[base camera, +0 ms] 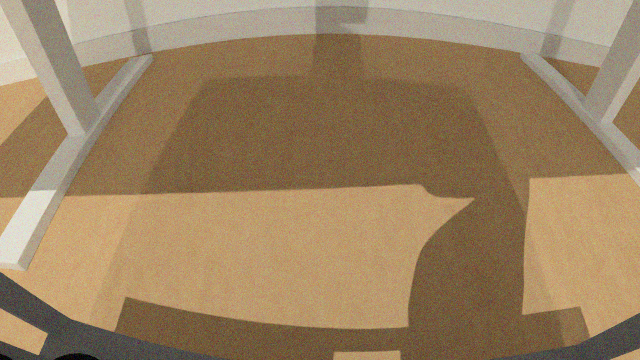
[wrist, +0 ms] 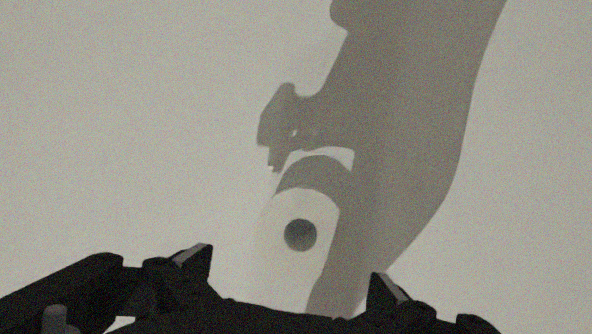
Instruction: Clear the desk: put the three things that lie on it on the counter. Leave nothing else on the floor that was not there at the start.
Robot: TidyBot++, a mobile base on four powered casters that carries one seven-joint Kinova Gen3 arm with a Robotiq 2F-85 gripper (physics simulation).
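Places are measured from the arm's base along level axes (x up, y back, z right), in metres.
Pixels of known places: gripper, fingertip midpoint: (wrist: pixel 289 276).
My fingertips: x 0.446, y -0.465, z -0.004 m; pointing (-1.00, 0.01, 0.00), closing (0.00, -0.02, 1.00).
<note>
Behind a point stands the place of what it marks.
A white roll (wrist: pixel 301 204) @(x 0.384, y -0.498, z -0.003 m) with a round dark hole in its end stands on the pale desk top (wrist: pixel 125 125) @(x 0.324, y -0.537, z -0.192 m) in the wrist view, right of my left fingertip and left of the right one. Its pale side blends into the desk. My gripper (wrist: pixel 289 276) @(x 0.446, y -0.465, z -0.004 m) is open, with its black fingers wide apart at the bottom of the wrist view and no thing held between them. I cannot tell how high the fingers are above the roll. The other two things and the counter do not show in either view.
In the base camera view, the grey desk legs stand on a left foot bar (base camera: pixel 107 105) and a right foot bar (base camera: pixel 565 90), with the wall (base camera: pixel 225 27) @(x -0.351, y -1.010, z -0.326 m) behind. Dark parts of my base (base camera: pixel 95 336) @(x -0.287, y -0.142, z -0.194 m) edge the bottom. Arm shadow crosses the desk top and floor.
</note>
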